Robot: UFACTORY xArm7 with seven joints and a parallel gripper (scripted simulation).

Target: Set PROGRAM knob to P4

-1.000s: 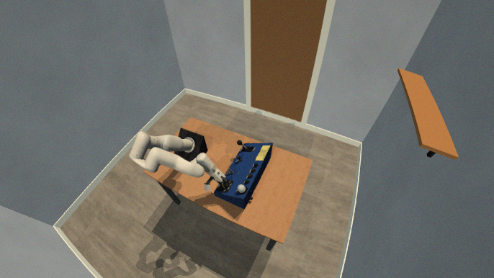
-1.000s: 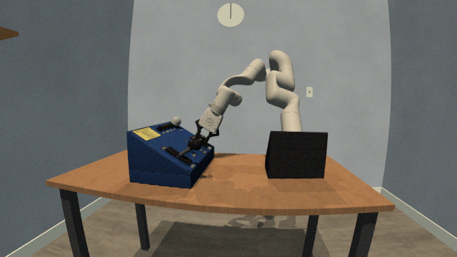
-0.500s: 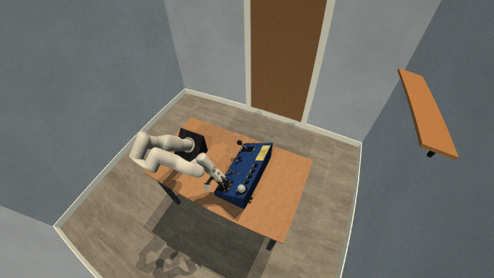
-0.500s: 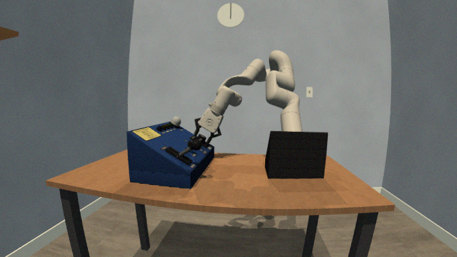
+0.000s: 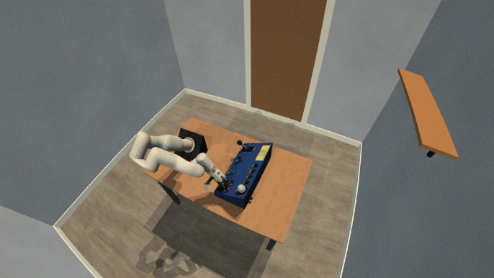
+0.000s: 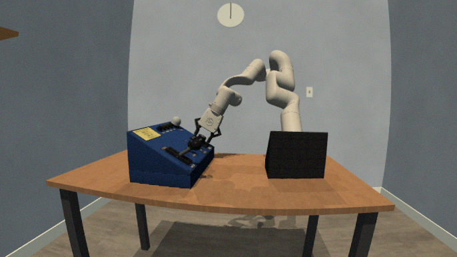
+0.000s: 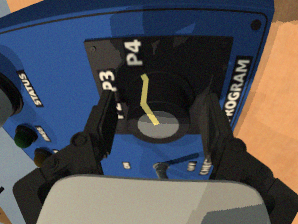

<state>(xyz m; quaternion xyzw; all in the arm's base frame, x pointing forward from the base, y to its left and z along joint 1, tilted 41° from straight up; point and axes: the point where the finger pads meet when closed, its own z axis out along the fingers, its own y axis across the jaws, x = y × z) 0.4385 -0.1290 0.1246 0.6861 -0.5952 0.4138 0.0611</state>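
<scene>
The check toggle lies 120 mm to the left of my hand and 10 mm below it. Also, from my hand: mode knob: 240 mm to the left; black lever: 20 mm behind, 360 mm to the left; blue console: 40 mm ahead, 170 mm to the left, 30 mm below.
</scene>
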